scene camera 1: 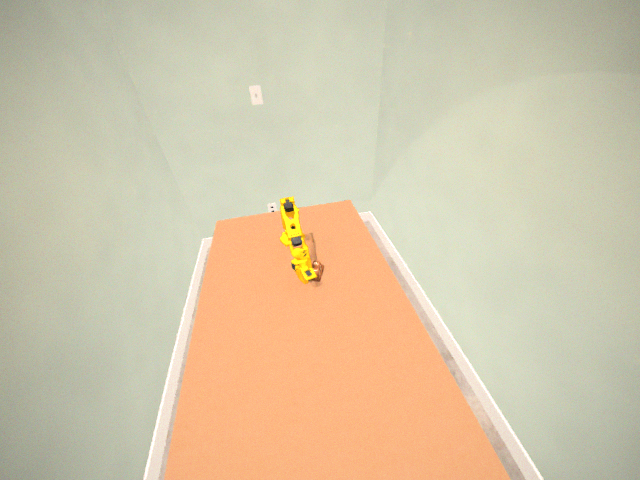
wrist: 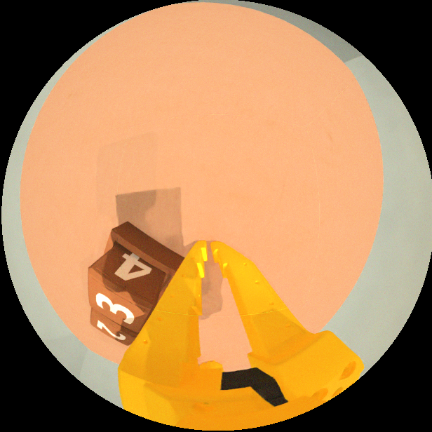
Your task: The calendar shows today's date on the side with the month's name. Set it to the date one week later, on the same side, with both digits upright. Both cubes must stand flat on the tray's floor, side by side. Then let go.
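The brown calendar (scene camera 1: pixel 318 270) is small beside the arm's end in the scene view. In the wrist view it is left of the jaws and turned at a slant. Its near cube (wrist: pixel 127 287) shows a white 4 on one face and a white 3 on the adjoining face. Part of the other cube (wrist: pixel 111 331) shows beyond it, with a partly visible white 2. The dark tray (wrist: pixel 150 241) shows as a rim along the 4 side. My gripper (scene camera 1: pixel 306 279) (wrist: pixel 208 245) is shut and empty, its left jaw overlapping the calendar's edge in view; contact is unclear. No month's name is readable.
The orange table top (scene camera 1: pixel 320 372) (wrist: pixel 240 125) extends around the calendar and arm. The calendar's shadow falls on it above the tray in the wrist view. Pale ledges (scene camera 1: pixel 178 351) (scene camera 1: pixel 444 330) run along both long sides of the table.
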